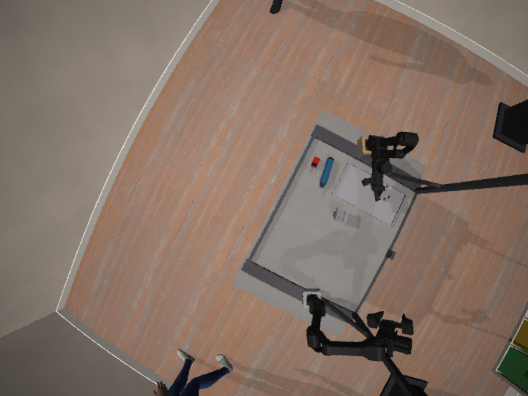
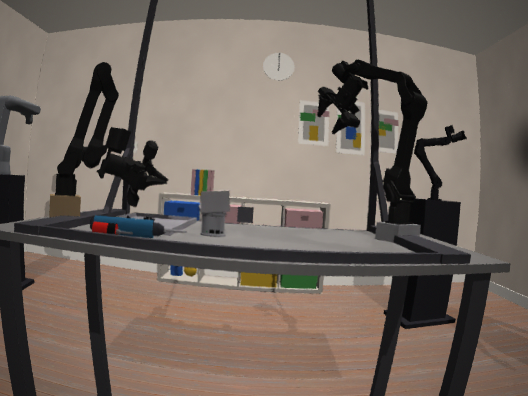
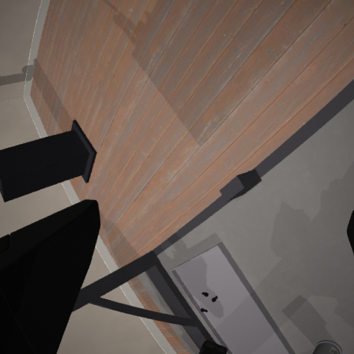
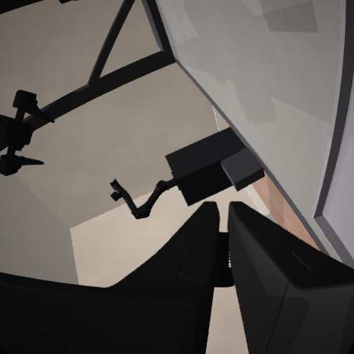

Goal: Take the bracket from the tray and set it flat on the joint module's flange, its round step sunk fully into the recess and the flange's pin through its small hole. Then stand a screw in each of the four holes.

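Places are measured from the left arm's base along level axes (x back, y up, z left), in metres.
Pixels of known places: left gripper, between the fingertips: (image 1: 393,313) (image 2: 325,124); right gripper, between the fingertips: (image 1: 376,201) (image 2: 167,181); left arm's base, origin of its link: (image 1: 311,299) (image 2: 399,223); right arm's base, origin of its link: (image 1: 370,145) (image 2: 64,195).
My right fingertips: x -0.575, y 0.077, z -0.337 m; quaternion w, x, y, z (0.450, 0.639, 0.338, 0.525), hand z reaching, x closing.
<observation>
Ahead of a thing's pixels: the offset from my right fingertips to its top centre. "*": to the spot under its first point.
A grey joint module @(dy -0.063, dx +0.078, dz +0.182 m) (image 2: 213,226) (image 3: 328,348) stands on the table; a light-grey squarish piece, apparently the bracket (image 2: 215,202) (image 1: 340,215), sits on top of it. Its seating, holes and pin cannot be made out. Several small black screws (image 3: 214,298) @(dy -0.112, dx -0.029, dz -0.139 m) (image 1: 386,196) are in the pale tray @(dy -0.111, dx -0.045, dz -0.019 m) (image 1: 350,182) (image 3: 235,280); no bracket shows there. My right gripper (image 4: 221,213) (image 1: 378,198) (image 2: 165,180) is shut on a black ribbed screw (image 4: 223,257) and hangs above the tray's screw end. My left gripper (image 1: 395,316) (image 2: 327,124) (image 3: 232,218) (image 4: 48,142) is open and empty, high and away from the module.
A blue tool @(* dy -0.087, dx -0.175, dz +0.258 m) (image 1: 326,171) (image 2: 125,226) and a red-handled tool @(dy -0.093, dx -0.215, dz +0.326 m) (image 1: 315,162) (image 2: 105,228) lie beyond the module and tray. A dark raised frame (image 1: 275,278) edges the table. A dark block @(dy -0.070, dx +0.317, dz -0.140 m) (image 1: 390,254) (image 3: 240,184) sits on one side, and posts rise near the arms.
</observation>
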